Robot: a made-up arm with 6 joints. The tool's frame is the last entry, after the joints.
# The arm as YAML. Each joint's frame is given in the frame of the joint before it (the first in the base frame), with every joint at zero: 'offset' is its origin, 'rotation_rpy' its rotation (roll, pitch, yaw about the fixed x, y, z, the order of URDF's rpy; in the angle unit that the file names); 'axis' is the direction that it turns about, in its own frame. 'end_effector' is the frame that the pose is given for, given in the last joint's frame.
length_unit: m
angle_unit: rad
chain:
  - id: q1
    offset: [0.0, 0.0, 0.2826]
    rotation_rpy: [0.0, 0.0, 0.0]
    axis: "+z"
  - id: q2
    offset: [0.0, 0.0, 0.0]
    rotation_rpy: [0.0, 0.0, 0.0]
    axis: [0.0, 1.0, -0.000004]
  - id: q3
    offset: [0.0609, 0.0, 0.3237]
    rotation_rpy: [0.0, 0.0, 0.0]
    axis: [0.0, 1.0, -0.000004]
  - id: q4
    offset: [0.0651, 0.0, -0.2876]
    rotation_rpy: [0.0, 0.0, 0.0]
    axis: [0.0, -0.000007, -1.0]
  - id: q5
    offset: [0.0, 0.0, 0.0]
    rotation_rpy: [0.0, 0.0, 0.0]
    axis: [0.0, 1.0, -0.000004]
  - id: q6
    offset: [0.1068, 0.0, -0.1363]
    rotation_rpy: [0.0, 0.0, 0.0]
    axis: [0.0, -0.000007, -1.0]
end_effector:
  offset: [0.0, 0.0, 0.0]
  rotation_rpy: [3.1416, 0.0, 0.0]
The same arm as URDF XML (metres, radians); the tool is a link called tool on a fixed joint. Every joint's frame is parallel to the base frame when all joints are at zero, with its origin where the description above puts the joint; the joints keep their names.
<robot name="arm">
<joint name="q1" type="continuous"><parent link="base"/><child link="link1"/><origin xyz="0.0000 0.0000 0.2826"/><axis xyz="0 0 1"/></joint>
<joint name="q2" type="continuous"><parent link="link1"/><child link="link2"/><origin xyz="0.0000 0.0000 0.0000"/><axis xyz="0 1 0"/></joint>
<joint name="q3" type="continuous"><parent link="link2"/><child link="link3"/><origin xyz="0.0609 0.0000 0.3237"/><axis xyz="0 1 0"/></joint>
<joint name="q4" type="continuous"><parent link="link3"/><child link="link4"/><origin xyz="0.0651 0.0000 -0.2876"/><axis xyz="0 0 -1"/></joint>
<joint name="q5" type="continuous"><parent link="link4"/><child link="link5"/><origin xyz="0.0000 0.0000 0.0000"/><axis xyz="0 1 0"/></joint>
<joint name="q6" type="continuous"><parent link="link5"/><child link="link6"/><origin xyz="0.1068 0.0000 -0.1363"/><axis xyz="0 0 -1"/></joint>
<joint name="tool_fixed" type="fixed"><parent link="link6"/><child link="tool"/><origin xyz="0.0000 0.0000 0.0000" rpy="-3.1416 0.0000 0.0000"/></joint>
<link name="base"/>
<link name="link1"/>
<link name="link2"/>
<link name="link3"/>
<link name="link4"/>
<link name="link5"/>
<link name="link6"/>
<link name="tool"/>
</robot>

